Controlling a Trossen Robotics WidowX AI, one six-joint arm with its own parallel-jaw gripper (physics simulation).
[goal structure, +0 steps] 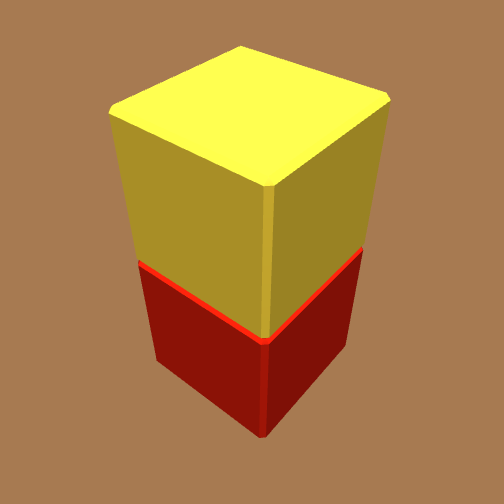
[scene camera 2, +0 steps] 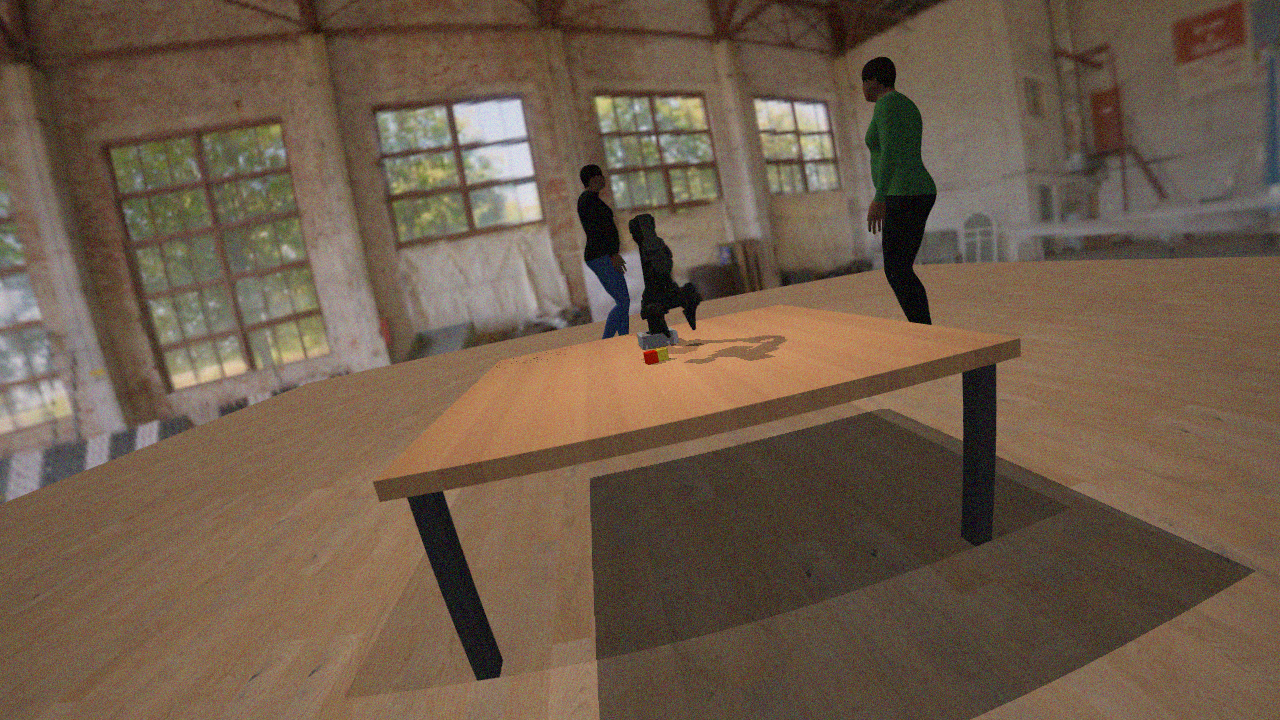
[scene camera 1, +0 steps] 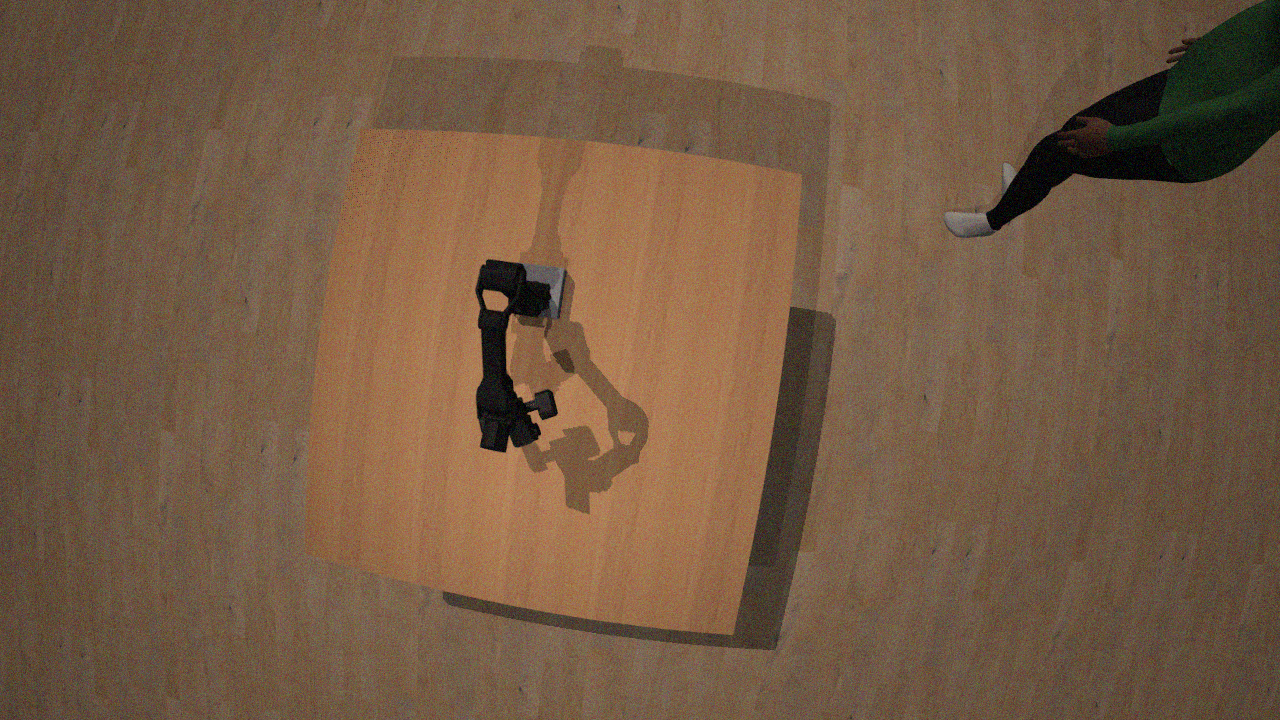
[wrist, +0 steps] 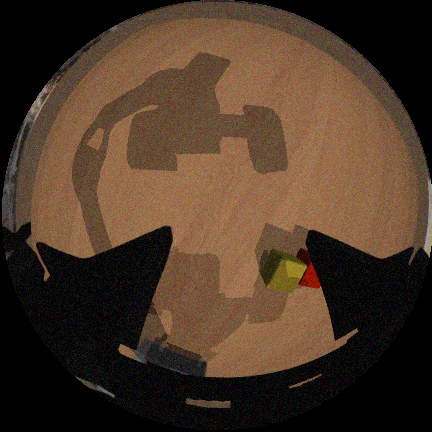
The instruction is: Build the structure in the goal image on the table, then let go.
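Pixels of known places: gripper, fingertip midpoint: (scene camera 2: 682, 333) (scene camera 1: 528, 420) (wrist: 243, 235); arm's base, link origin: (scene camera 2: 657, 332) (scene camera 1: 535, 297).
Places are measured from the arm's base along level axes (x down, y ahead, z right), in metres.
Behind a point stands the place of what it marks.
Observation:
A red block (scene camera 2: 650, 356) @[x 0.021, y 0.297, z 0.134 m] (wrist: 311, 277) @[x 0.010, y 0.276, z 0.123 m] and a yellow block (scene camera 2: 663, 354) @[x 0.026, y 0.289, z 0.092 m] (wrist: 286, 274) @[x 0.010, y 0.275, z 0.091 m] sit side by side on the table (scene camera 1: 698, 358) @[x 0.042, y 0.175, z -0.401 m] (scene camera 2: 572, 402) @[x 0.043, y 0.501, z 0.400 m] (wrist: 350, 150) @[x 0.043, y 0.455, z 0.172 m] and look to be touching. In scene camera 1 the arm hides them. My gripper (scene camera 1: 510, 437) @[x -0.023, y 0.306, z 0.031 m] (scene camera 2: 678, 331) @[x -0.023, y 0.306, z 0.031 m] (wrist: 243, 235) @[x -0.023, y 0.306, z 0.031 m] is open and empty, above the table. In the wrist view the blocks show near the right finger, lower right of the middle between the fingertips. That finger covers part of the red block.
The arm's grey base plate (scene camera 1: 555, 284) @[x 0.000, y -0.028, z -0.051 m] (scene camera 2: 653, 341) @[x 0.022, y 0.039, z 0.034 m] (wrist: 175, 360) @[x 0.022, y 0.043, z 0.015 m] stands on the table, behind the blocks in scene camera 2. A person in a green top (scene camera 1: 1217, 107) (scene camera 2: 898, 147) and a person in a black top (scene camera 2: 597, 223) stand away from the table. Arm shadows cross the table top.

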